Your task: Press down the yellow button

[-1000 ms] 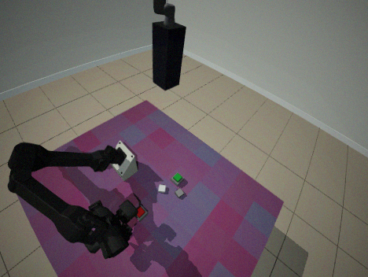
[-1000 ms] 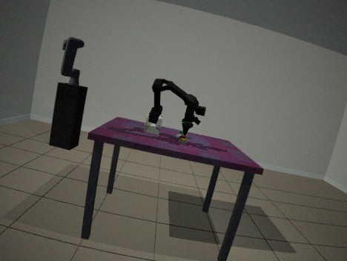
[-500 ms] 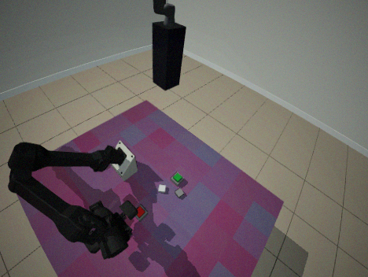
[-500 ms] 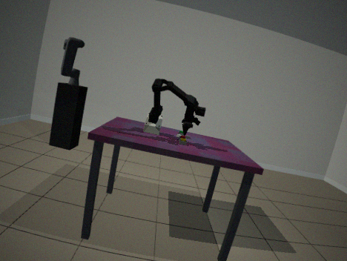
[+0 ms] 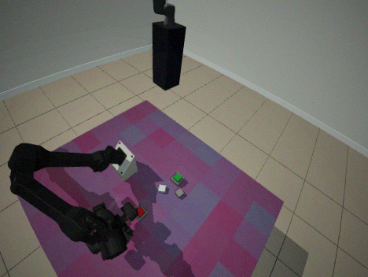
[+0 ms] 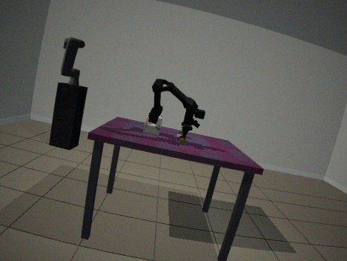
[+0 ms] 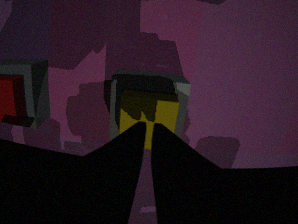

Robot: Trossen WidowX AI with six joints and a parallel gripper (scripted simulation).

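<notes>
Right now the red button is 11 cm to the left of my gripper tip and 1 cm below it. Round my gripper tip: grey block: 5 cm ahead, 30 cm to the left, 4 cm below; yellow button: 1 cm below; white block: 2 cm behind, 25 cm to the left, 4 cm below.
</notes>
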